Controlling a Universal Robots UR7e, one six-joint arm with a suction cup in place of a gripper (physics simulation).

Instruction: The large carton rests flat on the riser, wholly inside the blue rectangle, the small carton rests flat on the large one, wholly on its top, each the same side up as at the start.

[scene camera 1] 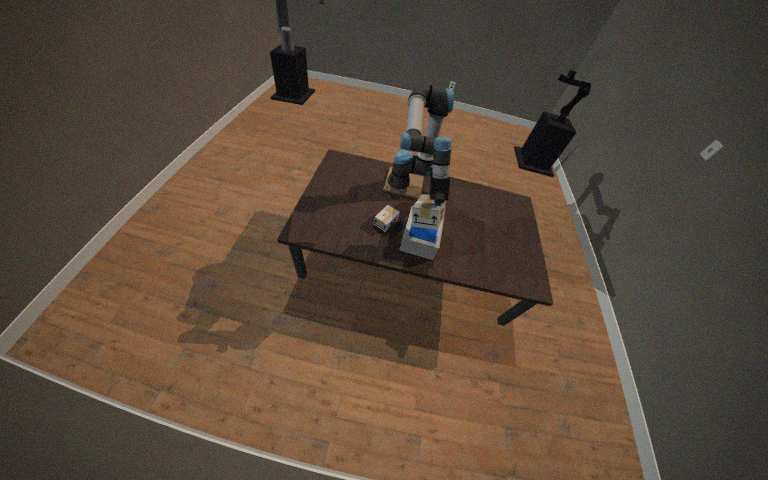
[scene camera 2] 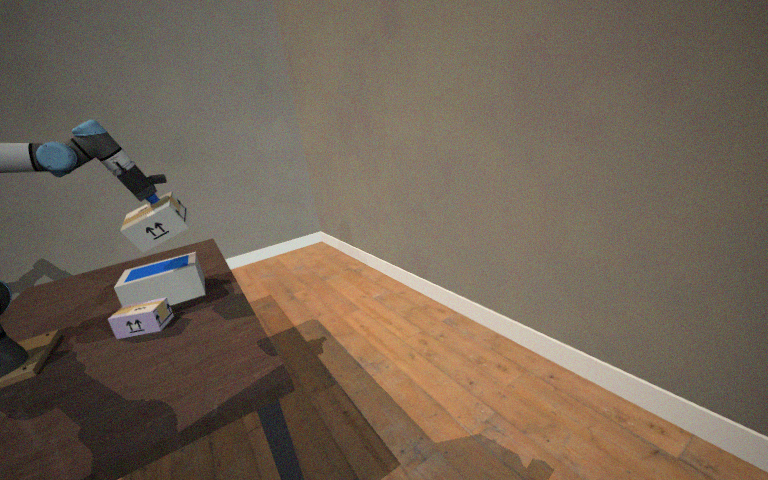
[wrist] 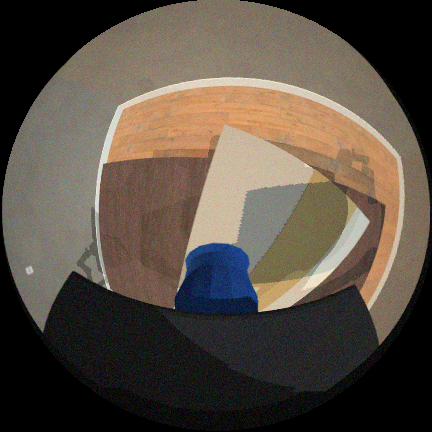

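My suction gripper (scene camera 1: 437, 202) (scene camera 2: 152, 199) (wrist: 217, 260) is shut on the large carton (scene camera 1: 424, 216) (scene camera 2: 161, 225) (wrist: 215, 205), near one end of its taped top. The carton hangs tilted in the air above the riser, apart from it, its arrows pointing upward at a slant. The white riser (scene camera 1: 420, 247) (scene camera 2: 161, 290) stands on the table; its blue rectangle (scene camera 1: 423, 233) (scene camera 2: 156, 268) shows below the carton, partly hidden in scene camera 1. The small carton (scene camera 1: 386, 217) (scene camera 2: 135, 323) rests flat on the table beside the riser, arrows up. The riser does not show in the wrist view.
The dark table (scene camera 1: 492, 226) (scene camera 2: 226, 362) (wrist: 150, 215) bears all of this. The arm's base stands on a wooden board (scene camera 1: 410, 191) (scene camera 2: 42, 355) behind the cartons. Two black pedestals (scene camera 1: 289, 73) (scene camera 1: 548, 141) stand on the floor beyond the table.
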